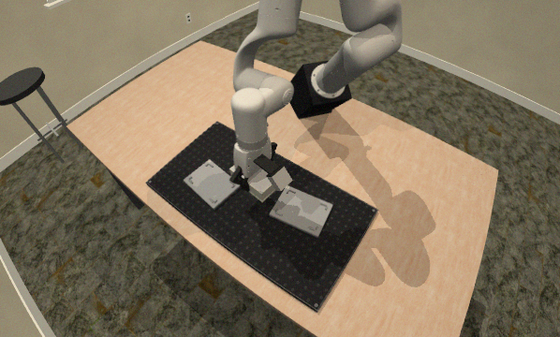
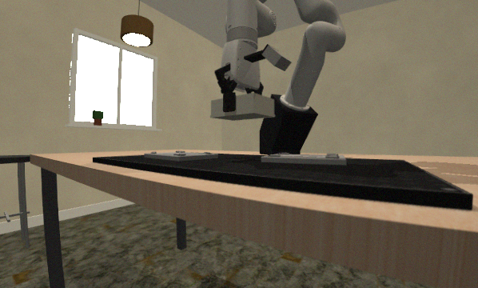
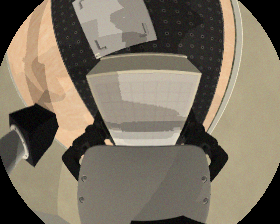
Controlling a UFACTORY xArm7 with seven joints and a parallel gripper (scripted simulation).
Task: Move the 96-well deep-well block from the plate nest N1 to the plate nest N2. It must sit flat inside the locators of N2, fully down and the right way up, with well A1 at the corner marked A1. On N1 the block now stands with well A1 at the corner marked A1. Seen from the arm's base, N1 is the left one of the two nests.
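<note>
Right now the nest N2 is 8 cm ahead of my hand, 15 cm to the right of it and 11 cm below it. From my hand the other things lie so: deep-well block: right at my hand; then nest N1: 7 cm behind, 13 cm to the left, 11 cm below.
</note>
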